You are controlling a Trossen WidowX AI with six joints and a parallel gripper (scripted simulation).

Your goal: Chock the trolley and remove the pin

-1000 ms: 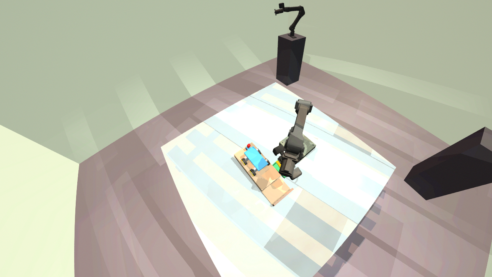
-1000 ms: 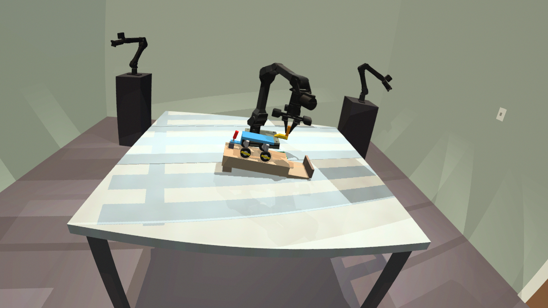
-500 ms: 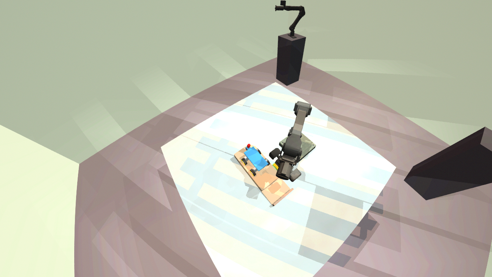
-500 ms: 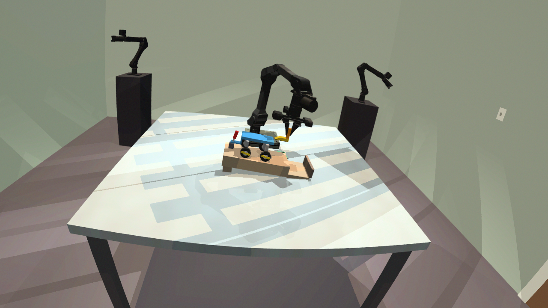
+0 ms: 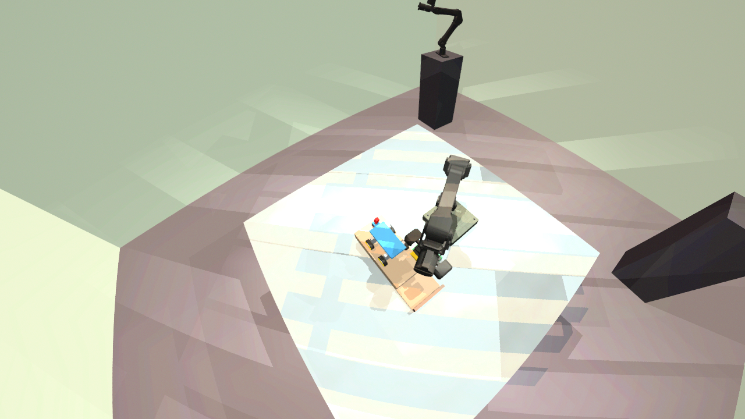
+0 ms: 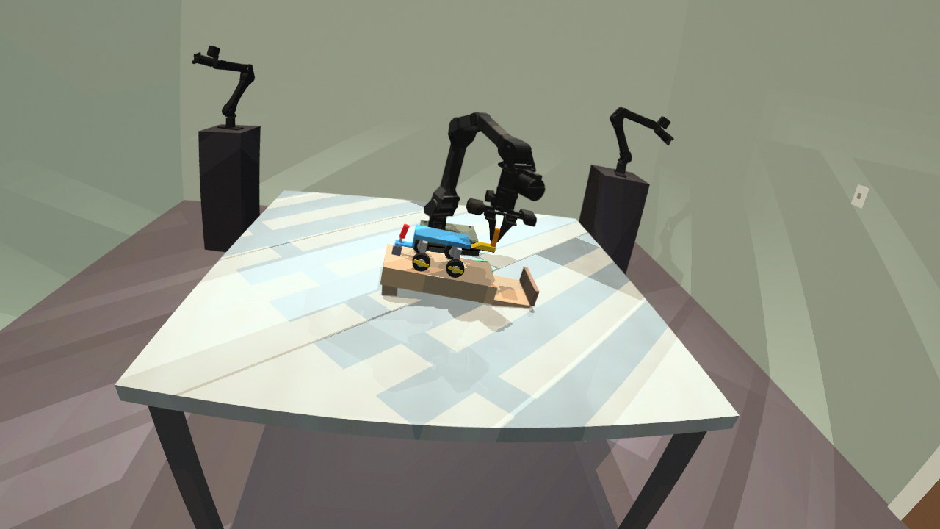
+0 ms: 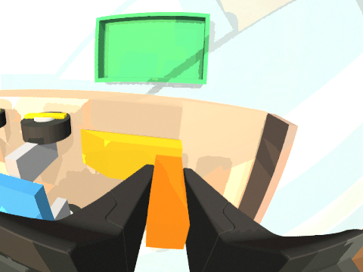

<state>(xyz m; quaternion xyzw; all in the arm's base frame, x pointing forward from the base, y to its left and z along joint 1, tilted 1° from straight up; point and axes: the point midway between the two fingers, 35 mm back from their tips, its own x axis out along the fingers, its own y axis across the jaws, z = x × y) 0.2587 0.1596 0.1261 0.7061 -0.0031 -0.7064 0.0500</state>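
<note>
Now: the red-headed stop pin 25 cm to the right of my gripper tip and 5 cm ahead of it. The rest, counted from my gripper tip: raised lip 11 cm to the left, 10 cm below, 5 cm ahead; yellow chock 2 cm to the right; green tray 14 cm below, 7 cm behind, 4 cm to the right.
</note>
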